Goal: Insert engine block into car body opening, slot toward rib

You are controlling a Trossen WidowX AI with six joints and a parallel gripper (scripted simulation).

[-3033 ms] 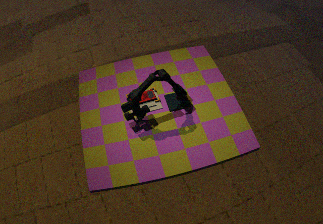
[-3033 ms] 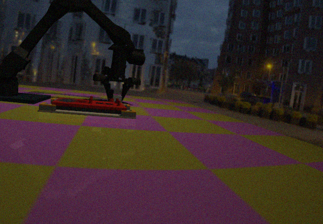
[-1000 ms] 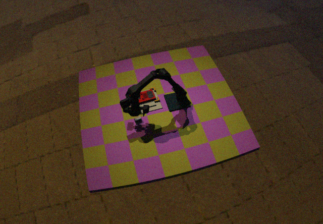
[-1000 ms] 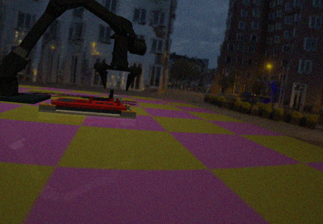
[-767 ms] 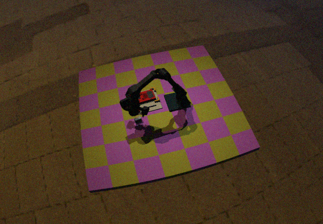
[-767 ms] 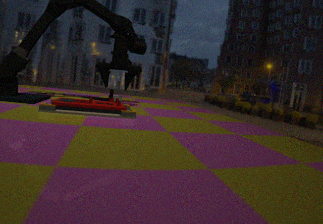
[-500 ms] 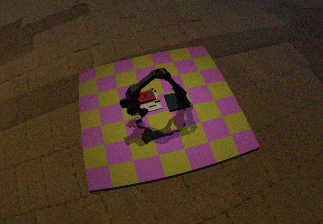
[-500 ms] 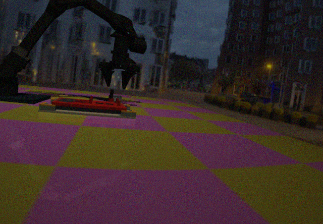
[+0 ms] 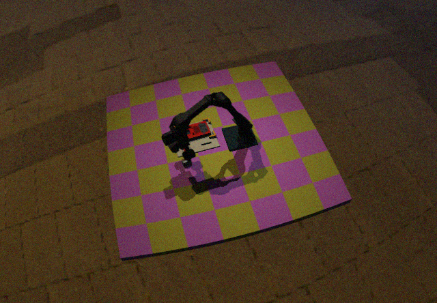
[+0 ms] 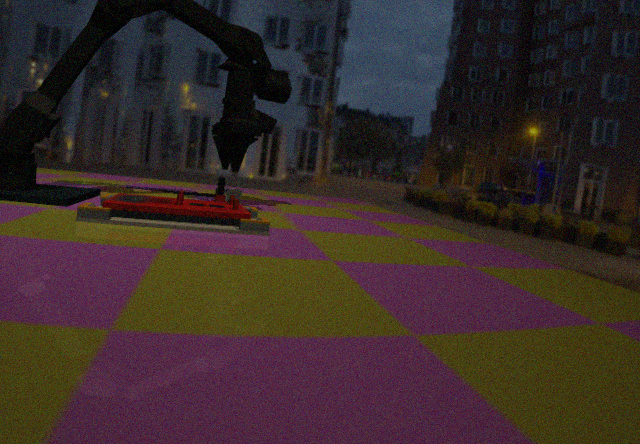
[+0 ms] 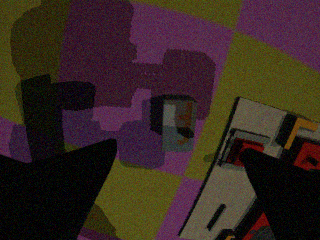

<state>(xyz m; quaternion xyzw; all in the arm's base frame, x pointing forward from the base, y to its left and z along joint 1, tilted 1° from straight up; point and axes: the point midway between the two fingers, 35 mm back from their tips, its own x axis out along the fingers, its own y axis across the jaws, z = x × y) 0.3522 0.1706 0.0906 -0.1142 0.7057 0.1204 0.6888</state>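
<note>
Right now the engine block is 6 cm below my gripper tip. From my gripper tip the other things lie so: fixture plate 20 cm to the right, 6 cm below, 4 cm behind.
</note>
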